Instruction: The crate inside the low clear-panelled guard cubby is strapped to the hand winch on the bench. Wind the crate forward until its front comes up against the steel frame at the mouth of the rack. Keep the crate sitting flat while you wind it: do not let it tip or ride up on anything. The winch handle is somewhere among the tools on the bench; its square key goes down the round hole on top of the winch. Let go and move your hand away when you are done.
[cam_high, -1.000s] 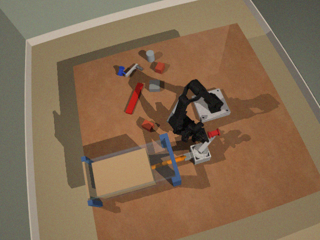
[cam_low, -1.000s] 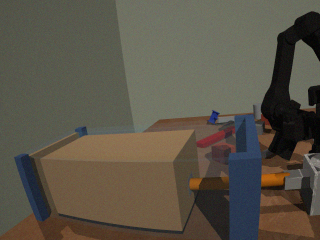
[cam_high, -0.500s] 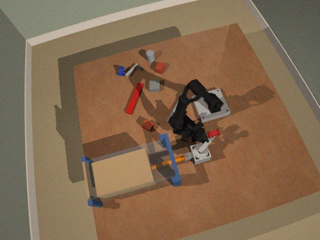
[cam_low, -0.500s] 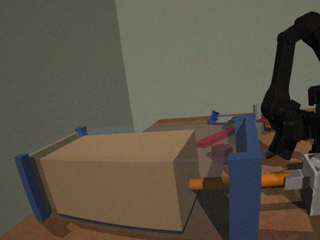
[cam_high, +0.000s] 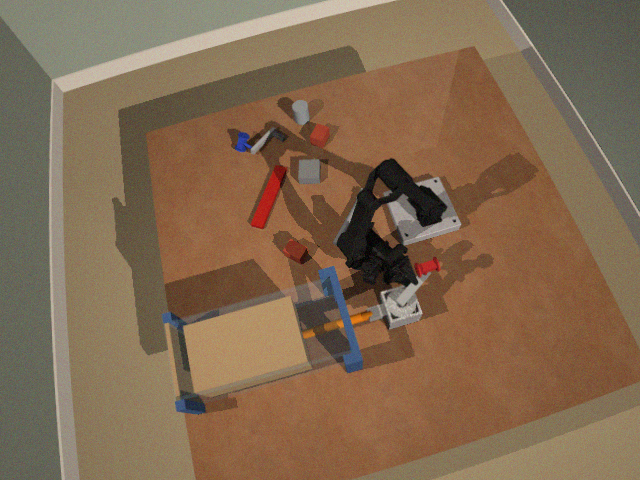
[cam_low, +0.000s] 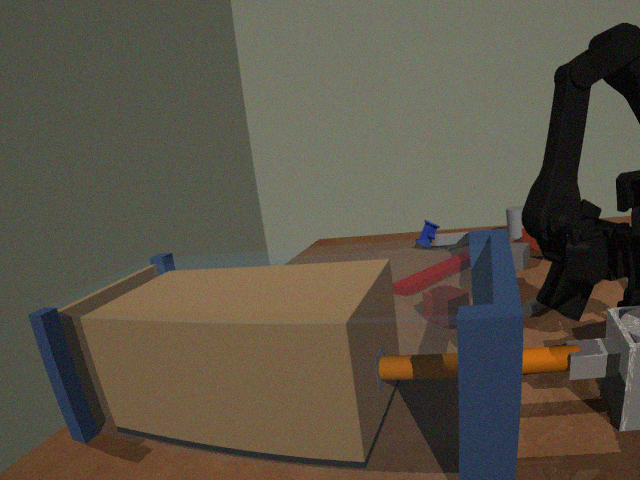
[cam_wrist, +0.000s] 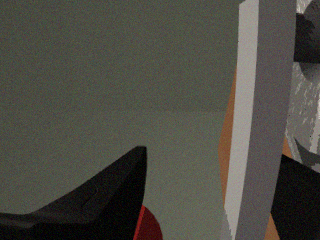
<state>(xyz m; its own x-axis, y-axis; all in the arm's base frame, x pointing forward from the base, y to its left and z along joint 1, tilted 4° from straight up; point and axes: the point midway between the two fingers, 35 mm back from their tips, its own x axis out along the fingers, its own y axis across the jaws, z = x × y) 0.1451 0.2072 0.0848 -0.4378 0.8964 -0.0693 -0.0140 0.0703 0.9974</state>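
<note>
Right now the winch handle is 10 mm behind my gripper tip, 10 mm to the right of it and 10 mm below it. Round my gripper tip: red knob: 40 mm behind, 30 mm to the right, 20 mm above; grey winch: 30 mm ahead, 10 mm to the left, 100 mm below; blue frame: 200 mm ahead, 20 mm to the left, 20 mm below.
</note>
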